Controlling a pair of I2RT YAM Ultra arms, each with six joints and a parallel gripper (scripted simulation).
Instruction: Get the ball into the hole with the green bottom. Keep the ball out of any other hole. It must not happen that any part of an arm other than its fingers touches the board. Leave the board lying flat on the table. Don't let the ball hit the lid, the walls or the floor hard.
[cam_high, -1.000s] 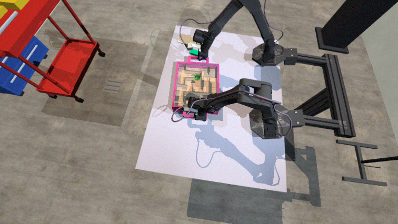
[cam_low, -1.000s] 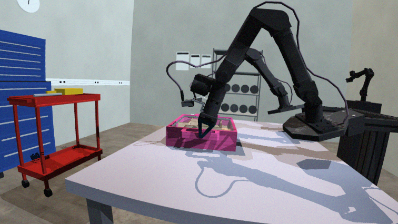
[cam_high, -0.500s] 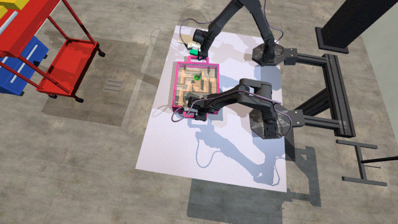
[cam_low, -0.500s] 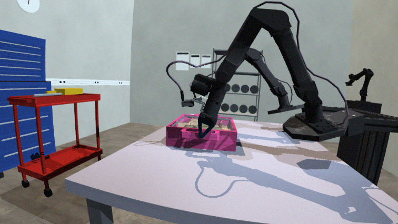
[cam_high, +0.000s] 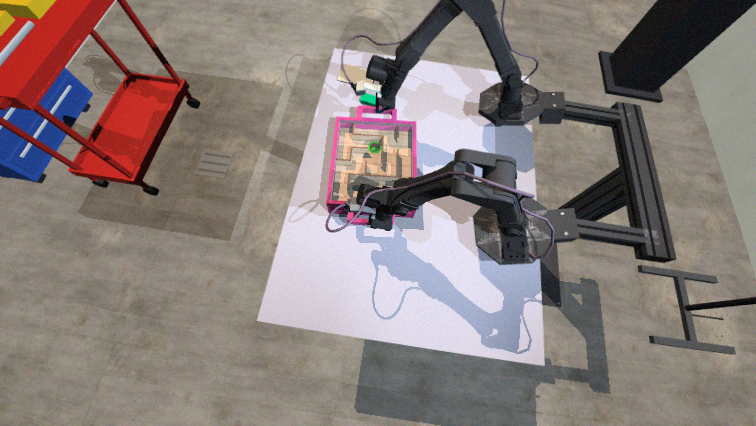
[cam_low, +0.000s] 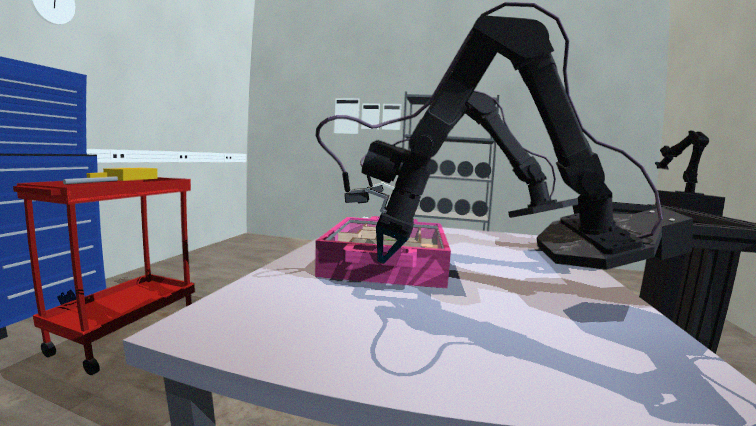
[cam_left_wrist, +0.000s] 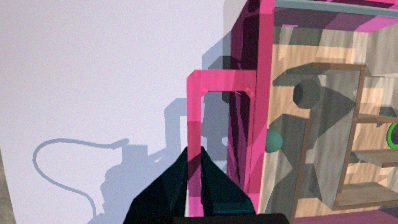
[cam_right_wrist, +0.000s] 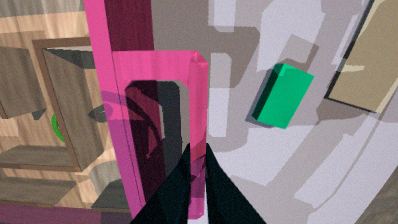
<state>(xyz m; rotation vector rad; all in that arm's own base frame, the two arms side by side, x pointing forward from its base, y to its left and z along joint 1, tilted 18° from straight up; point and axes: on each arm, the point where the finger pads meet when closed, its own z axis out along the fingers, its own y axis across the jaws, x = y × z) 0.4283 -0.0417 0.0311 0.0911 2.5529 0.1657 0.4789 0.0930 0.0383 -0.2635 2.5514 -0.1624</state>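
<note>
Right now the green block is 5 cm ahead of my right hand, 10 cm to the right of it and 6 cm below it. The rest, counted from my right hand: beige card 13 cm ahead, 23 cm to the right, 7 cm below; pink-framed maze board 2 cm behind, 23 cm to the left, 3 cm below.
</note>
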